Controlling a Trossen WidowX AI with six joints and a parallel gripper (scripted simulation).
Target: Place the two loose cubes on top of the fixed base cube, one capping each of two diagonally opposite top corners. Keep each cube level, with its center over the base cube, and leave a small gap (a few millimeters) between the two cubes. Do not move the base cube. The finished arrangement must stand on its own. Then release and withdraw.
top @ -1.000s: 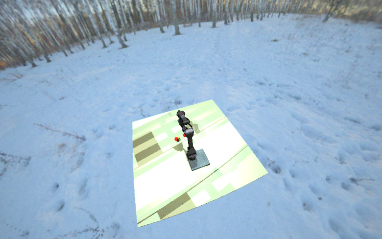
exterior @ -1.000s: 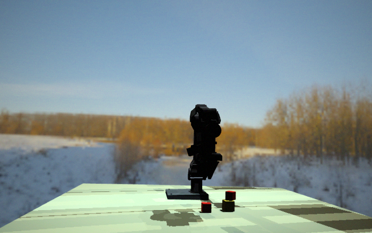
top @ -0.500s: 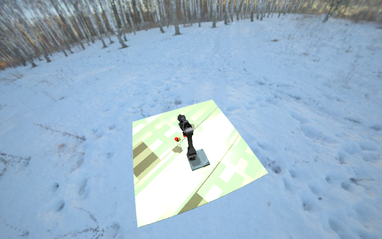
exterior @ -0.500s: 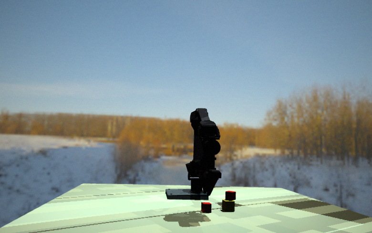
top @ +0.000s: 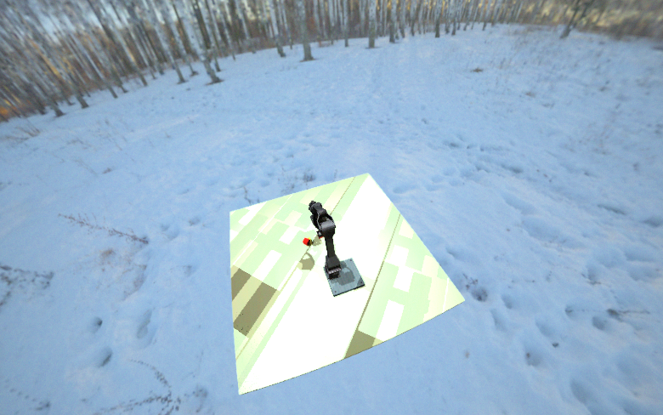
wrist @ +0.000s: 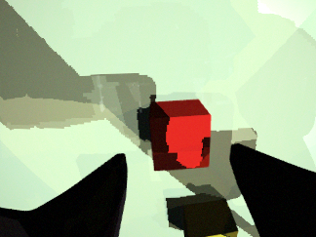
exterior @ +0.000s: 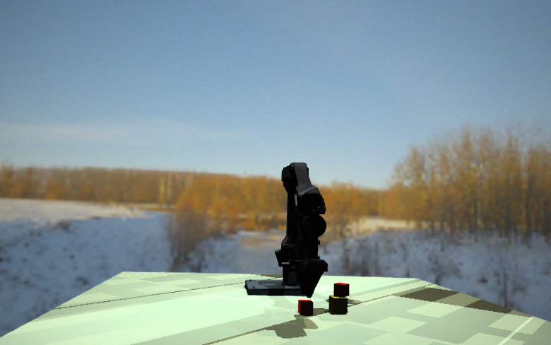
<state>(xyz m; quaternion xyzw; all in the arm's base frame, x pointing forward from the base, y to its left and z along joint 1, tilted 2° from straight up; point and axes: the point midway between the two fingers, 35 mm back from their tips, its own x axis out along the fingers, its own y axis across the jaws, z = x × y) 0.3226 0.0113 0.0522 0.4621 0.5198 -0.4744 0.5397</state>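
Now: gripper tip 40 mm past the yellow base cube, 90 mm to the right of it and 30 mm above it.
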